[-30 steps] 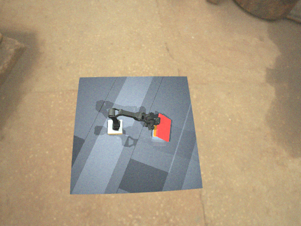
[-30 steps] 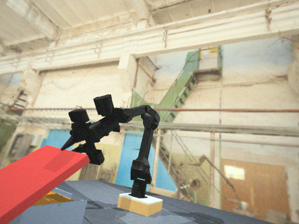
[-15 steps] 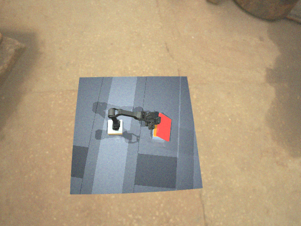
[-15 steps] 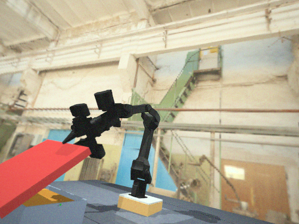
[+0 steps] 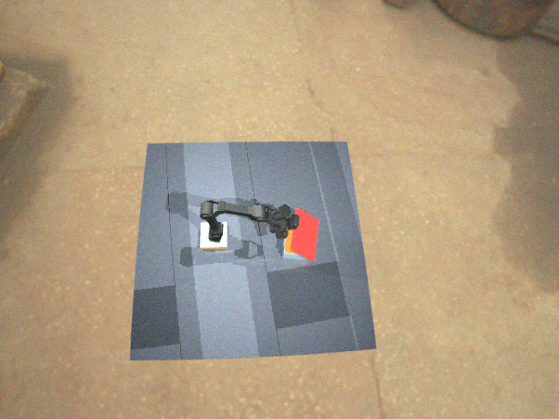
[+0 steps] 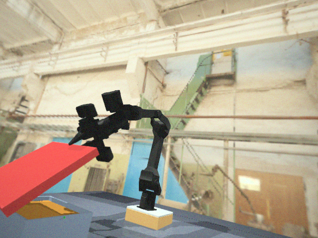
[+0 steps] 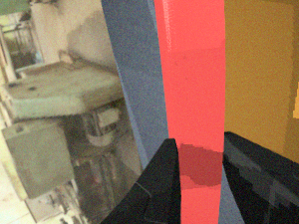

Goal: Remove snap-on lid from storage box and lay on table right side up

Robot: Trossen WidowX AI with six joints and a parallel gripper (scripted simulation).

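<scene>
My gripper tip is now 6 cm short of the red lid and 5 cm above it.
</scene>
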